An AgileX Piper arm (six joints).
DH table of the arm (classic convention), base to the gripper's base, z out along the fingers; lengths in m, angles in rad. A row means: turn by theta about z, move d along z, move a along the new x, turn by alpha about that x. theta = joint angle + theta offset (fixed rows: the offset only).
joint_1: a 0  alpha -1.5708  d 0.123  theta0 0
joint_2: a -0.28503  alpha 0  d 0  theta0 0.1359
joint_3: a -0.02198  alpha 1.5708  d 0  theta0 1.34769
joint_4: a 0  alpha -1.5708  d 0.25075  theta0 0
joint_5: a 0  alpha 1.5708  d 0  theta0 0
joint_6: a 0  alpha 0  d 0.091  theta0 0
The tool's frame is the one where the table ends.
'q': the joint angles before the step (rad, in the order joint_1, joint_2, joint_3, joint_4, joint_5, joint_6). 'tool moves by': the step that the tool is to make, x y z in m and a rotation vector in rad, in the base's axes. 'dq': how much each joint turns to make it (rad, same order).
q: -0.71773 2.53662 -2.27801 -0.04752 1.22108 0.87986
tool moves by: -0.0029 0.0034 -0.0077 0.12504 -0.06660 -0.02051
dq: -0.02268 -0.00447 0.03895 0.14496 -0.00010 -0.02969
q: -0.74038 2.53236 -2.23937 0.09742 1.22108 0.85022
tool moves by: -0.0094 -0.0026 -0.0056 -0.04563 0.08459 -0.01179
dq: 0.00011 -0.01047 0.04054 -0.09743 0.00009 0.03355
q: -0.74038 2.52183 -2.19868 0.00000 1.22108 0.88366
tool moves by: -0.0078 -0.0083 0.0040 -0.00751 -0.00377 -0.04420
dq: -0.02127 -0.00769 -0.00026 -0.00595 0.00013 0.02447
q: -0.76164 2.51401 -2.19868 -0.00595 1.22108 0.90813
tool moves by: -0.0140 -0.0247 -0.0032 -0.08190 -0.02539 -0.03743
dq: -0.04640 0.00862 0.00027 -0.04217 -0.08468 0.00304
